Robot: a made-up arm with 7 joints. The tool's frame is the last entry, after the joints. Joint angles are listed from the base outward. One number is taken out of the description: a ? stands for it. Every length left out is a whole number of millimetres.
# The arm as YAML. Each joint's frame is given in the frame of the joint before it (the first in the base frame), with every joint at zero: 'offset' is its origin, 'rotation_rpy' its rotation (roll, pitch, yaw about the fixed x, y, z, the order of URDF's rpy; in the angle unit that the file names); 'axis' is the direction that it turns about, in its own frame. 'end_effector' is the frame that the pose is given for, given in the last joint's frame.
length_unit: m
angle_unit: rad
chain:
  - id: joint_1
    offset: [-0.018, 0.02, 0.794]
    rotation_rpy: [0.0, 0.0, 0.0]
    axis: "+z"
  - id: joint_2
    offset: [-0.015, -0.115, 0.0]
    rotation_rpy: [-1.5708, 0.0, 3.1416]
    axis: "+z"
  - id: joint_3
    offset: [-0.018, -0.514, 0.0]
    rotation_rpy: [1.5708, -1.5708, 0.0]
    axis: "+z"
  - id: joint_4
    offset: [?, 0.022, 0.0]
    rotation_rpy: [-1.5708, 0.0, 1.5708]
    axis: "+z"
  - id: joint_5
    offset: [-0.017, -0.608, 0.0]
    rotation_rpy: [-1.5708, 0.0, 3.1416]
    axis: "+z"
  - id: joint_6
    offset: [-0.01, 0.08, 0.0]
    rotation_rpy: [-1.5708, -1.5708, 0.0]
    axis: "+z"
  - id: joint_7
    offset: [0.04, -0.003, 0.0]
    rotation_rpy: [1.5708, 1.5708, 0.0]
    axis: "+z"
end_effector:
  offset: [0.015, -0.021, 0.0]
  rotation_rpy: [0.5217, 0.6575, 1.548]
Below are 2 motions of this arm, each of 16 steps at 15 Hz.
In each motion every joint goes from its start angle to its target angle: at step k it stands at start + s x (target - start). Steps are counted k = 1, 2, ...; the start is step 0. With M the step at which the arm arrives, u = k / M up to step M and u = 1 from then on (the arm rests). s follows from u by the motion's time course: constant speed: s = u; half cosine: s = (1 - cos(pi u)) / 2; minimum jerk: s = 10 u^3 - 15 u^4 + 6 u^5.
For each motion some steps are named. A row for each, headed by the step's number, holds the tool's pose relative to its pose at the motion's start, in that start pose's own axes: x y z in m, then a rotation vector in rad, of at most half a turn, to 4 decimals.
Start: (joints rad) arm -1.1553 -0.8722 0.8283 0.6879 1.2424 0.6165 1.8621
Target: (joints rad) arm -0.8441 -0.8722 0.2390 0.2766 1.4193 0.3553 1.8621
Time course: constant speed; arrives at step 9
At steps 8, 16:
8: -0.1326 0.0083 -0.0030 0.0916 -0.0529 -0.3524
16: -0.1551 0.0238 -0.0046 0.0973 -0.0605 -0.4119

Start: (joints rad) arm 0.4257 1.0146 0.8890 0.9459 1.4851 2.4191 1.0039
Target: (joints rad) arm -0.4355 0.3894 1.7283 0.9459 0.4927 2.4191 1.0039
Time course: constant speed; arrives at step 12
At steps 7, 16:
7: 0.2011 0.3651 0.0354 0.2064 -0.3499 -0.4459
16: 0.3321 0.4900 0.1725 0.3370 -0.5152 -0.6408

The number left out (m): -0.065
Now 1 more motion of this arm.
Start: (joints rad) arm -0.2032 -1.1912 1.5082 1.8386 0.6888 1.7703 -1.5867
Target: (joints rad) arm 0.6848 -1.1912 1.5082 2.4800 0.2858 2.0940 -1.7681
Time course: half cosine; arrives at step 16
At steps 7, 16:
7: -0.0947 -0.2541 0.0595 0.5599 -0.1299 0.0575
16: -0.0870 -0.5496 -0.0768 1.4190 -0.0405 0.0810

